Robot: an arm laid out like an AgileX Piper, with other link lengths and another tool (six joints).
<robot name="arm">
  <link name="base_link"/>
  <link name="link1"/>
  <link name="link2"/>
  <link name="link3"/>
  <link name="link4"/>
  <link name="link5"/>
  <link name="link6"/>
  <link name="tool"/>
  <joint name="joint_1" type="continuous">
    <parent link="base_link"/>
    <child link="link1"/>
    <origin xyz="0 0 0.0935" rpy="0 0 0"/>
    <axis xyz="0 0 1"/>
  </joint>
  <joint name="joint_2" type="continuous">
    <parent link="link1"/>
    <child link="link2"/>
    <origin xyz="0 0 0" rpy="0 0 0"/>
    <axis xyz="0 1 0"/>
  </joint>
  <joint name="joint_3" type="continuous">
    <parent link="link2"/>
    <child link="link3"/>
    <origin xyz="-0.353 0 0.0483" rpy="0 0 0"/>
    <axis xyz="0 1 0"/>
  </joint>
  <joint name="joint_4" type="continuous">
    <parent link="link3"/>
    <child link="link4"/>
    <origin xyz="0.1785 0 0.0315" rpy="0 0 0"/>
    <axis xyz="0.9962 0 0.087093"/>
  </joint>
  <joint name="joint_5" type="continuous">
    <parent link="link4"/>
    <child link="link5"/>
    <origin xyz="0 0 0" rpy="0 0 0"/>
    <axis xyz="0 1 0"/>
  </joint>
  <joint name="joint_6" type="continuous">
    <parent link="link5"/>
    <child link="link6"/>
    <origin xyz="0.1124 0 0.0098" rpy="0 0 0"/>
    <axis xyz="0.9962 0 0.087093"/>
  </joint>
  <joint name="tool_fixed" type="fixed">
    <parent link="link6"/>
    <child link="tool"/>
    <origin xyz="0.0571 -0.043 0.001" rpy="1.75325 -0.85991 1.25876"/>
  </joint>
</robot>
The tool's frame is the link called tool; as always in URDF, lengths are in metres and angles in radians. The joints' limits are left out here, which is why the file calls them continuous.
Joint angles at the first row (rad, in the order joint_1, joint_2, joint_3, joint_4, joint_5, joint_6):
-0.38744 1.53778 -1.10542 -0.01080 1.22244 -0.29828
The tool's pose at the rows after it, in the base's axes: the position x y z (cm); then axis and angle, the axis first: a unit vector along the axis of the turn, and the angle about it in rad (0 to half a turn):
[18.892 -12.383 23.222 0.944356 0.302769 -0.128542 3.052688]
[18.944 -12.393 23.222 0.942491 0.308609 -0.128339 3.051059]
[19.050 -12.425 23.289 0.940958 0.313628 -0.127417 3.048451]
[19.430 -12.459 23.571 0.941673 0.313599 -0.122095 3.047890]
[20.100 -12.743 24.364 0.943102 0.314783 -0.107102 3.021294]
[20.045 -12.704 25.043 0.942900 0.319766 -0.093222 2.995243]
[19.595 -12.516 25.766 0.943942 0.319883 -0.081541 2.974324]
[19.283 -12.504 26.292 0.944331 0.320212 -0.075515 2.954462]
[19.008 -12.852 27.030 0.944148 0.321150 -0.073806 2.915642]
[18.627 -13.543 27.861 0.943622 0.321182 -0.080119 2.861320]
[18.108 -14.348 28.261 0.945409 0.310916 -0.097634 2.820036]
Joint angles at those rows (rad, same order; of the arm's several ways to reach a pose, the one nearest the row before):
-0.38745 1.53780 -1.10544 -0.00689 1.22244 -0.30657
-0.38745 1.53780 -1.10541 -0.00698 1.22242 -0.31891
-0.38746 1.53822 -1.10962 -0.00698 1.22428 -0.32974
-0.38743 1.54221 -1.13152 0.00000 1.23367 -0.33208
-0.38815 1.53861 -1.16828 0.00000 1.23427 -0.33878
-0.38814 1.51501 -1.17347 0.00000 1.22632 -0.35274
-0.38814 1.48380 -1.17347 0.00000 1.22632 -0.35597
-0.38813 1.46355 -1.17516 -0.00698 1.22631 -0.35750
-0.38813 1.44521 -1.18450 -0.03445 1.22628 -0.35750
-0.38812 1.42935 -1.19453 -0.08520 1.22628 -0.35227
-0.38812 1.42589 -1.19454 -0.14519 1.22854 -0.32144

